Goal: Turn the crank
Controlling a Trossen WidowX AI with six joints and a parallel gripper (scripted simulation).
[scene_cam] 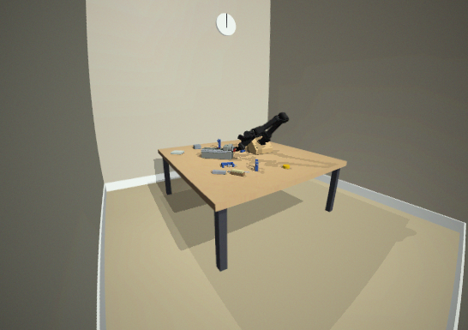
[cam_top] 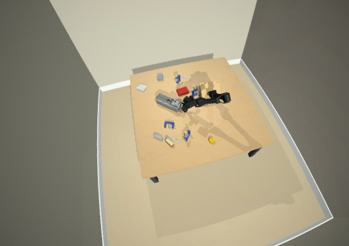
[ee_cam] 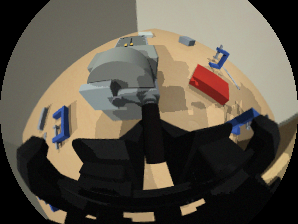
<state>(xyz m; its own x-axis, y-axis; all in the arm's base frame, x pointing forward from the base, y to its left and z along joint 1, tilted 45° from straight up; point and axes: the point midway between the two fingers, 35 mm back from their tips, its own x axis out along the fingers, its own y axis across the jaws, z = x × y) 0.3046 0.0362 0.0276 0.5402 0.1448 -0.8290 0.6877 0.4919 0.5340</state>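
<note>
Now: the red pointer 120 mm ahead of my gripper tip, 80 mm to the right of it and 20 mm above it. Round my gripper tip: tan block (220 mm ahead, 350 mm to the left, 40 mm below); dark crank handle (10 mm behind, 10 mm to the left, 30 mm above); yellow disc (160 mm behind, 430 mm to the left, 50 mm below).
</note>
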